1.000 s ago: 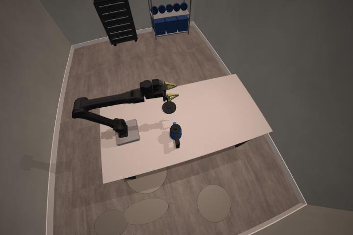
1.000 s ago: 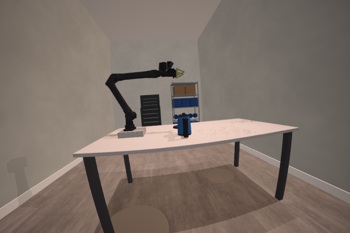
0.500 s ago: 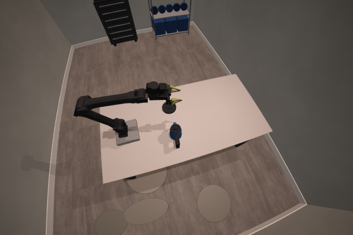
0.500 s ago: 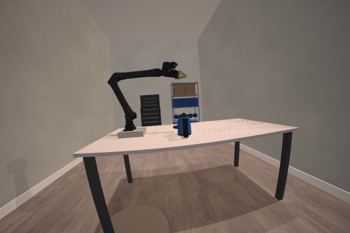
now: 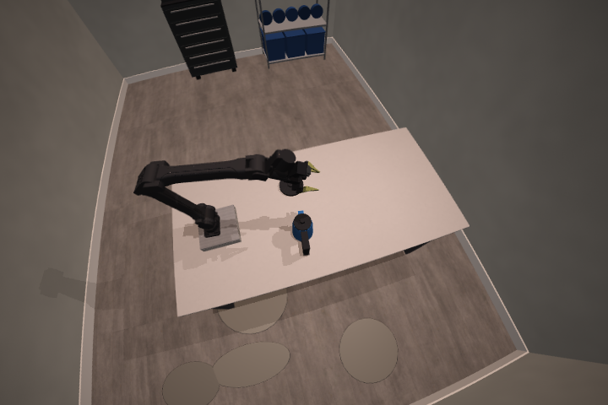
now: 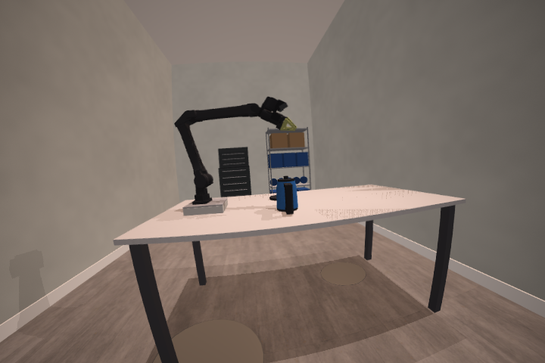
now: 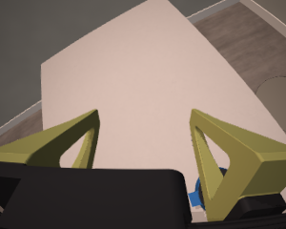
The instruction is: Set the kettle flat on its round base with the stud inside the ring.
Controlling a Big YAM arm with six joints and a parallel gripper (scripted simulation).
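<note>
Now: hand 70 mm past the blue kettle, 90 mm to the left of it and 350 mm above it. Round my hand: round black base (80 mm behind, 260 mm to the left, 420 mm below).
</note>
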